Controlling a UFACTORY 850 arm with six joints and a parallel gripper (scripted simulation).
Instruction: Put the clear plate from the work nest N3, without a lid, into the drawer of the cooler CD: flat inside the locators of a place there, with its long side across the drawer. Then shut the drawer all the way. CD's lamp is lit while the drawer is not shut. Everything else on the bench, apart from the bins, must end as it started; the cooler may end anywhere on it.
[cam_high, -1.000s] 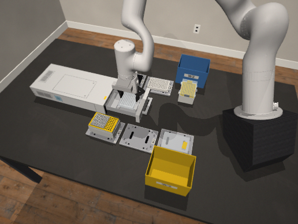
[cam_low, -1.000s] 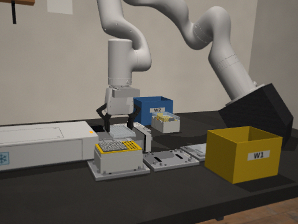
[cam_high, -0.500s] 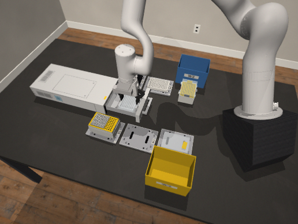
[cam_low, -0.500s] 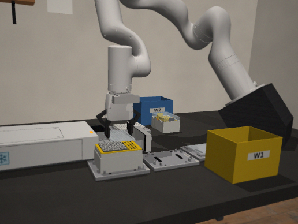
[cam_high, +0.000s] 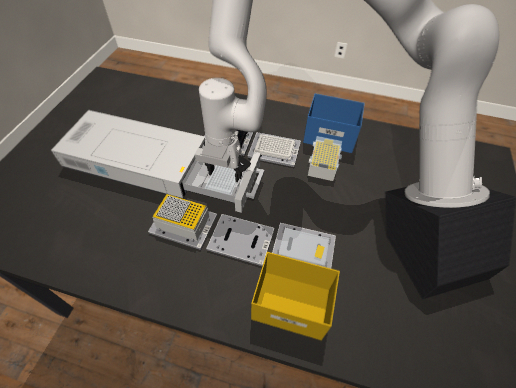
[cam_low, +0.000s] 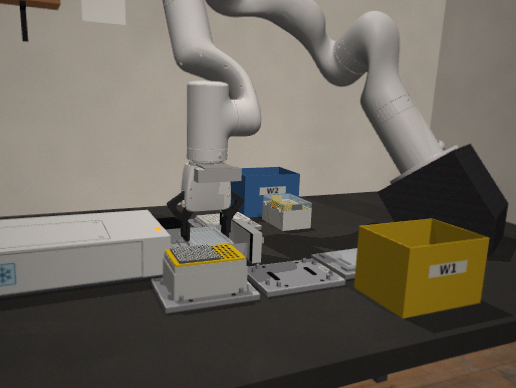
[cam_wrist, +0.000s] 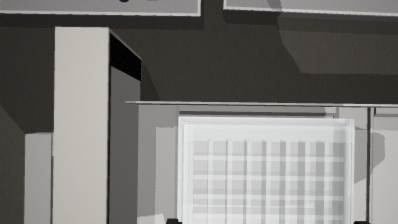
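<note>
Now: the clear well plate 1 cm below my hand. Round my hand: white cooler CD (18 cm ahead, 1 cm to the left, 1 cm below); drawer (4 cm ahead, 1 cm below); yellow-topped tip rack (18 cm to the left, 4 cm ahead, 1 cm above).
</note>
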